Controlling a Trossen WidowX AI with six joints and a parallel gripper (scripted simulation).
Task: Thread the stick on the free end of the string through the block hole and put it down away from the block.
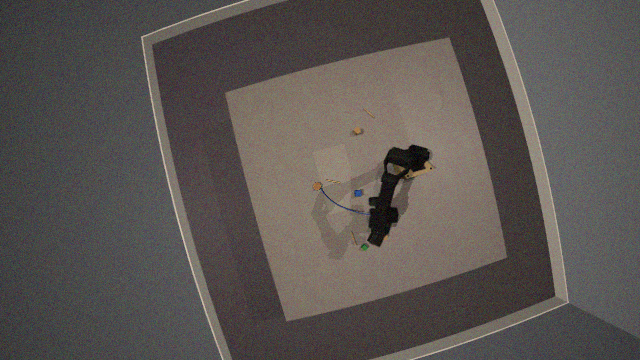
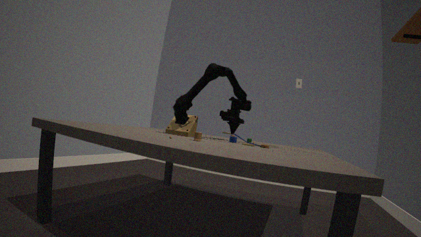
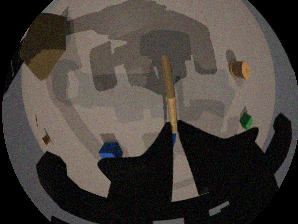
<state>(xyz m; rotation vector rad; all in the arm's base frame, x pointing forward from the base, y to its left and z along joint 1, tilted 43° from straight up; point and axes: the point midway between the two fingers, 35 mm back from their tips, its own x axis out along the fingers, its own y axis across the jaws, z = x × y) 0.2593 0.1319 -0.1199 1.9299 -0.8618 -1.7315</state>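
Right now my gripper tip is 160 mm to the right of the green cube, 80 mm short of it and 30 mm above it. Also, from my gripper tip: blue block: 120 mm to the right, 40 mm ahead, 30 mm below; then thin wooden stick: 20 mm behind; then round wooden button: 230 mm ahead, 210 mm to the right, 40 mm below.
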